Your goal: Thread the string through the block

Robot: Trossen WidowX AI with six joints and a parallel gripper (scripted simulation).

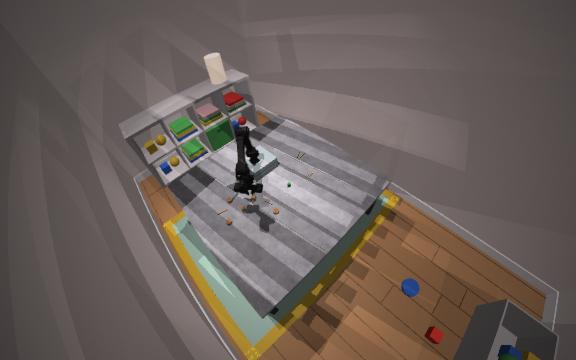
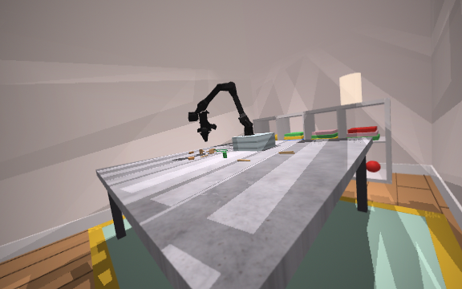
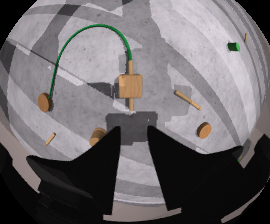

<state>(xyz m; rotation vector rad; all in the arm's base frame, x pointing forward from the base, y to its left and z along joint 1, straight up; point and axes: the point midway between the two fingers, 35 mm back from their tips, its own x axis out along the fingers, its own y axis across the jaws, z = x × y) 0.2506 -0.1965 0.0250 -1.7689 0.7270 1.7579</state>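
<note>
Now: gripper tip 2 cm past the wooden block, 2 cm to the right of it and 7 cm above it. Round my gripper tip: green piece: 6 cm ahead, 28 cm to the left, 7 cm below.
</note>
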